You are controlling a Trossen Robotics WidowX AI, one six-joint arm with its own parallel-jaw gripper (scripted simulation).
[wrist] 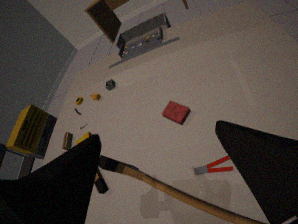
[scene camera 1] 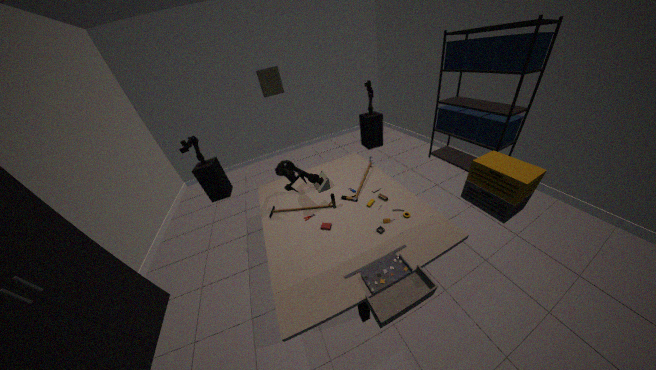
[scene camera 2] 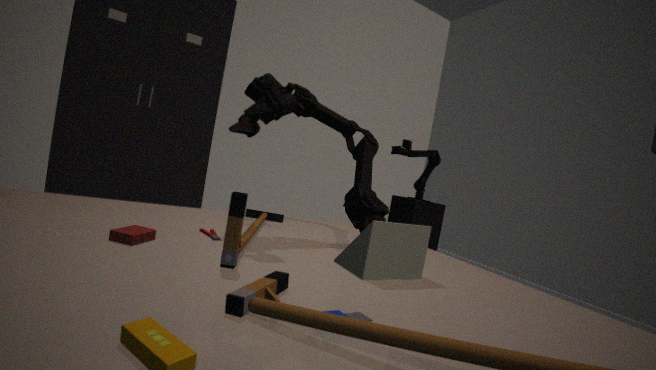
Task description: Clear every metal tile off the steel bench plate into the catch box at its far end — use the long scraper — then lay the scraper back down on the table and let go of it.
Labels:
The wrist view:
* gripper: 160,133
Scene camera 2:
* gripper: 236,121
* red block: 130,235
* long scraper: 234,243

